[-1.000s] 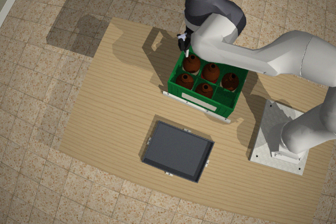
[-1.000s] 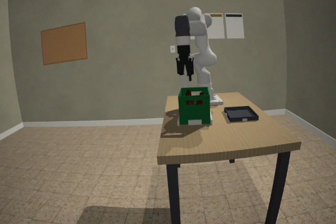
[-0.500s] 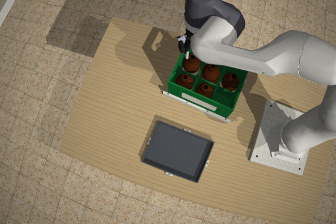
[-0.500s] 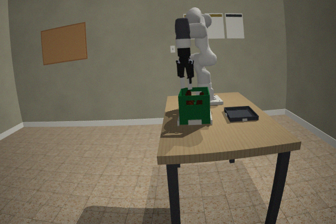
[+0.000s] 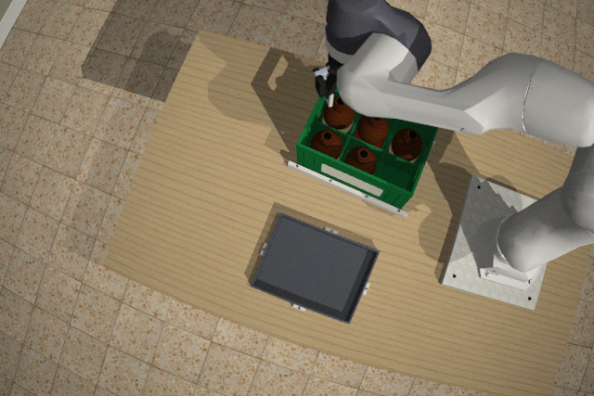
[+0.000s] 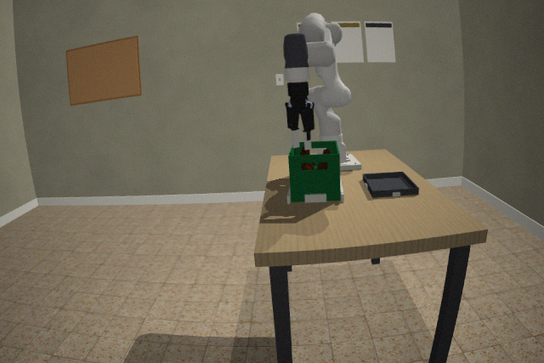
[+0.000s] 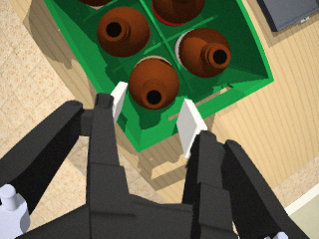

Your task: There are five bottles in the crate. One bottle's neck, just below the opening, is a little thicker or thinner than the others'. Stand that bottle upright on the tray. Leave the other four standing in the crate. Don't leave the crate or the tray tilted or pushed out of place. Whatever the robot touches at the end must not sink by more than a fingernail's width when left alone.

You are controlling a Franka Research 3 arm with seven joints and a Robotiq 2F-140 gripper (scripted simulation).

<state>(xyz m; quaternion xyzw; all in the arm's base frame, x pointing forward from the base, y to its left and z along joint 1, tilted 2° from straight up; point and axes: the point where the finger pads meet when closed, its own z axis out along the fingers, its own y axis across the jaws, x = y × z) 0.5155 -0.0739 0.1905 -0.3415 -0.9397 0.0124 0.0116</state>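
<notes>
Right now the green crate is 9 cm behind my hand, 4 cm to the left of it and 14 cm below it. The rest, counted from my hand: glass bottle: 10 cm behind, 8 cm to the left, 13 cm below; dark grey tray: 13 cm behind, 34 cm to the left, 21 cm below.
</notes>
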